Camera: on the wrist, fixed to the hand. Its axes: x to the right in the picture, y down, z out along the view.
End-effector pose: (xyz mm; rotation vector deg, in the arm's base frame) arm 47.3 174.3 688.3 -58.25 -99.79 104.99
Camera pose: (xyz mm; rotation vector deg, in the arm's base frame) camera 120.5 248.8 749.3 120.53 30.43 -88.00
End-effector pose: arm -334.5 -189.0 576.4 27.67 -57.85 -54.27
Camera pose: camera -266.6 -220.4 481.4 -14.89 -46.51 24.96
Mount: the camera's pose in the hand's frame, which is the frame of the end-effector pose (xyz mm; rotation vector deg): -6.7 -55.8 -107.1 -2.93 14.05 86.48
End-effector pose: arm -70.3 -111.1 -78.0 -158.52 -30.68 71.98
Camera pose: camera -11.3 -51.3 9.0 125.91 -74.67 -32.50
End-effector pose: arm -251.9 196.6 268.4 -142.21 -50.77 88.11
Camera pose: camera -187.4 262.7 346.5 128.08 -51.65 -45.23
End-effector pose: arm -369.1 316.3 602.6 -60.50 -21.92 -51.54
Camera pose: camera -431.6 215.2 580.3 -53.47 36.07 19.31
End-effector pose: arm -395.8 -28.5 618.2 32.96 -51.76 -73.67
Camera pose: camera -338.5 -46.6 513.2 -4.93 -44.21 7.67
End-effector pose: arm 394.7 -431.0 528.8 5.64 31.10 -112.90
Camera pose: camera 330.9 -361.1 453.5 31.11 25.04 -26.85
